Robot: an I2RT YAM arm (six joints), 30 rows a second.
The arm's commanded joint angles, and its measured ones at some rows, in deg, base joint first. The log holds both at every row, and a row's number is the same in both.
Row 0, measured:
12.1 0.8 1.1 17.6 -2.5 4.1
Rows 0 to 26, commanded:
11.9 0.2 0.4 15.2 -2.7 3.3
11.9 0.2 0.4 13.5 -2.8 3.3
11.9 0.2 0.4 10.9 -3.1 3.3
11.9 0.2 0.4 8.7 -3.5 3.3
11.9 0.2 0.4 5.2 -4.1 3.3
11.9 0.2 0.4 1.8 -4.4 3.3
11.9 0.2 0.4 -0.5 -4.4 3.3
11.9 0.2 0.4 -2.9 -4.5 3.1
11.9 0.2 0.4 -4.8 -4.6 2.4
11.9 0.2 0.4 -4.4 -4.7 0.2
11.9 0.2 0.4 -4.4 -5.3 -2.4
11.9 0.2 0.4 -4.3 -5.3 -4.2
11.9 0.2 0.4 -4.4 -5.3 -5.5
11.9 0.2 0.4 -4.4 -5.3 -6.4
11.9 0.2 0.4 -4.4 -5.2 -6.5
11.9 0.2 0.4 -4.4 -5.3 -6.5
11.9 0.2 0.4 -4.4 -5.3 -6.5
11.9 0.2 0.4 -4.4 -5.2 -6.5
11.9 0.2 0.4 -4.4 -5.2 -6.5
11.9 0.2 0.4 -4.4 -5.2 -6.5
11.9 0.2 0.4 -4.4 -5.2 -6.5
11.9 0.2 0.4 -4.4 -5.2 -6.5
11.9 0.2 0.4 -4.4 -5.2 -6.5
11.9 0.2 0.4 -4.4 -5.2 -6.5
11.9 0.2 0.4 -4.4 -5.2 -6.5
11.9 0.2 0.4 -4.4 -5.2 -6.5
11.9 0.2 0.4 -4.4 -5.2 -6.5
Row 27, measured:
12.0 0.7 1.1 -4.6 -4.7 -6.0
